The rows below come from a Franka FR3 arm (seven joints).
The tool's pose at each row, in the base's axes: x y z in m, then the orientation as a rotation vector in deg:
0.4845, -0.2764, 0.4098, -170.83, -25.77, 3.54
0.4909, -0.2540, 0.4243, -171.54, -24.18, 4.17
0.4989, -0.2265, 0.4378, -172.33, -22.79, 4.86
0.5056, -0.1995, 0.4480, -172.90, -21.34, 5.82
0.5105, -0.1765, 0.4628, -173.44, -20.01, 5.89
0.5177, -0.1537, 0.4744, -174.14, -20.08, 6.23
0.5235, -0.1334, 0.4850, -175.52, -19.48, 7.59
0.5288, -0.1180, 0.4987, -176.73, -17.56, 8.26
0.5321, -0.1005, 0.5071, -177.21, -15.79, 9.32
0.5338, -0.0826, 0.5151, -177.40, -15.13, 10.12
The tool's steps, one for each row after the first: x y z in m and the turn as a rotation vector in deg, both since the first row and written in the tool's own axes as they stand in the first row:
0.0124, -0.0213, -0.0121, -0.41, -0.40, 1.14
0.0279, -0.0467, -0.0227, -0.93, -0.87, 2.16
0.0421, -0.0717, -0.0301, -1.23, -1.48, 3.20
0.0533, -0.0940, -0.0423, -1.59, -1.52, 4.11
0.0667, -0.1150, -0.0515, -2.27, -1.83, 4.15
0.0780, -0.1340, -0.0600, -3.48, -2.84, 4.72
0.0873, -0.1488, -0.0721, -4.42, -3.31, 6.08
0.0955, -0.1655, -0.0785, -4.66, -3.95, 7.29
0.1022, -0.1830, -0.0845, -4.75, -4.45, 7.76

